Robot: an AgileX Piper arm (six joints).
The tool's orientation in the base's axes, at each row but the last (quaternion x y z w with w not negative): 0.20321, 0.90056, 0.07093, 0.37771; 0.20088, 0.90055, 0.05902, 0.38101; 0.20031, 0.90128, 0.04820, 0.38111; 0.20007, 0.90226, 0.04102, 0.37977; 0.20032, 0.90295, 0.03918, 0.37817; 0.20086, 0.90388, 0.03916, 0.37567; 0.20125, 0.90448, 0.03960, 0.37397; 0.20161, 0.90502, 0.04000, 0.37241; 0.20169, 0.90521, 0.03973, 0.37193; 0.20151, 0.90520, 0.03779, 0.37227; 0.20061, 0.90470, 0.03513, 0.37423; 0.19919, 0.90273, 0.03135, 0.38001
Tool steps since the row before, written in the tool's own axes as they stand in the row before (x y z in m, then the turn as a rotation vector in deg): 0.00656, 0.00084, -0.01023, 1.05, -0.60, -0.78; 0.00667, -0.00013, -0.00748, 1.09, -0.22, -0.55; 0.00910, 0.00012, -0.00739, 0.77, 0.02, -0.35; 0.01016, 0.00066, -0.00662, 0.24, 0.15, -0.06; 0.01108, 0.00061, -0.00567, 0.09, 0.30, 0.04; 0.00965, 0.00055, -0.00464, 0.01, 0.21, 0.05; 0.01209, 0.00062, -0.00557, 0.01, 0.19, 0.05; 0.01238, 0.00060, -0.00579, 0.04, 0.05, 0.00; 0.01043, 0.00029, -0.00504, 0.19, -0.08, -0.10; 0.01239, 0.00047, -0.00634, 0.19, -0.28, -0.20; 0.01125, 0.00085, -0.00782, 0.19, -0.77, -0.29; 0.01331, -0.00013, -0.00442, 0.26, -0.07, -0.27
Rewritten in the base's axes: -0.01114, 0.00378, 0.00317, -1.40, -0.08, -0.30; -0.00955, 0.00294, 0.00080, -1.15, 0.27, -0.39; -0.01091, 0.00422, -0.00084, -0.73, 0.35, -0.26; -0.01084, 0.00511, -0.00196, -0.14, 0.24, -0.08; -0.01078, 0.00535, -0.00323, 0.07, 0.31, -0.02; -0.00919, 0.00466, -0.00296, 0.10, 0.19, 0.00; -0.01138, 0.00577, -0.00385, 0.09, 0.17, 0.00; -0.01173, 0.00589, -0.00385, -0.01, 0.06, -0.02; -0.01007, 0.00478, -0.00316, -0.22, 0.01, -0.07; -0.01216, 0.00582, -0.00349, -0.35, -0.17, -0.04; -0.01231, 0.00584, -0.00167, -0.58, -0.61, -0.08; -0.01154, 0.00540, -0.00586, -0.38, 0.06, 0.00
